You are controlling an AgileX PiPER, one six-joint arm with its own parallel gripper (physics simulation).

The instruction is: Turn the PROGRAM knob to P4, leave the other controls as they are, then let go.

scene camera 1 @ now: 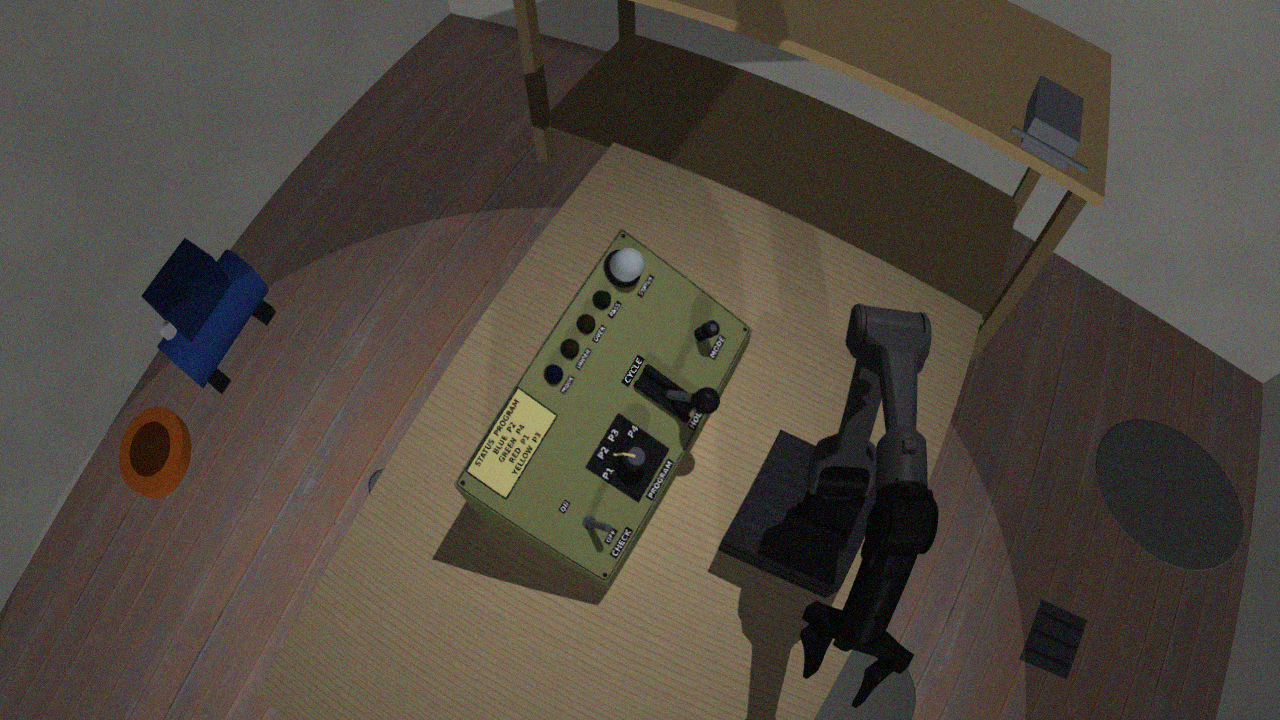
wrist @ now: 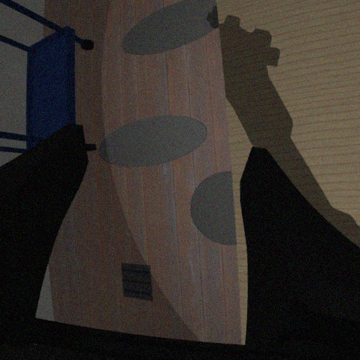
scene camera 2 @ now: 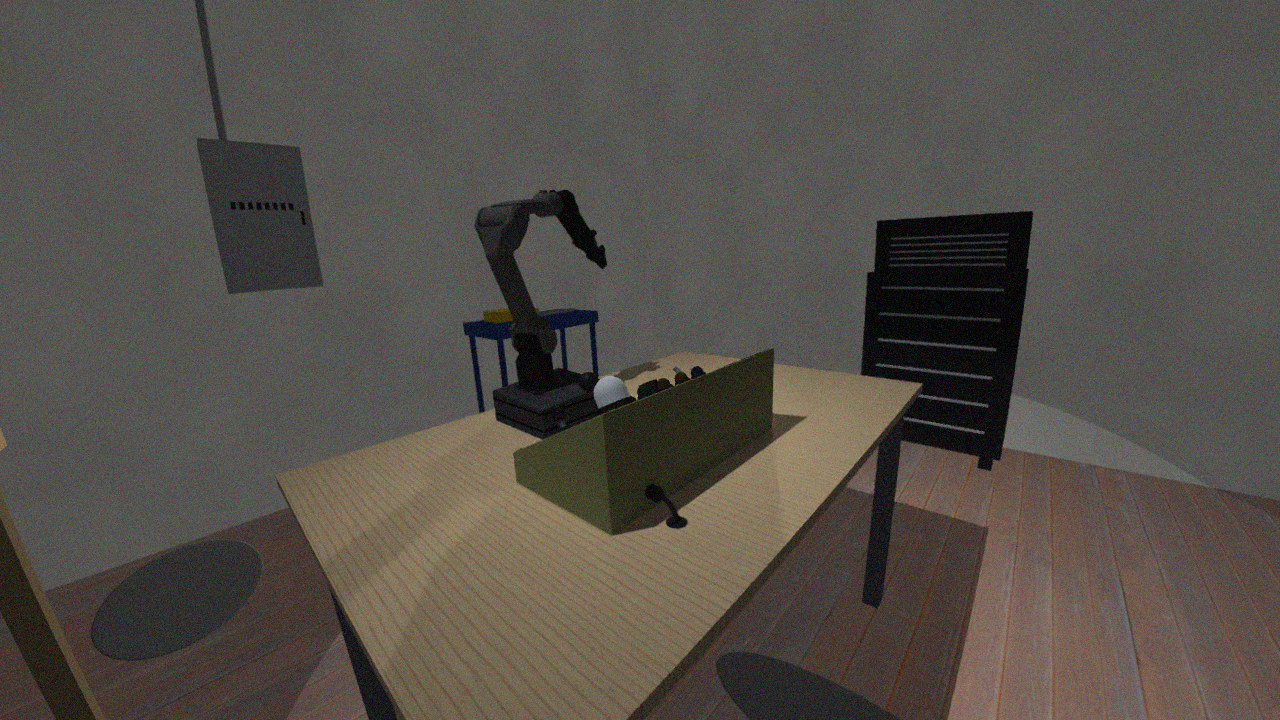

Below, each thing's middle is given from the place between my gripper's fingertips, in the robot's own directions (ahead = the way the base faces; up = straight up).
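Scene:
There is the cycle lever point(scene camera 1: 706, 400), and my hand is far above it, well short of it and a long way to the left of it.

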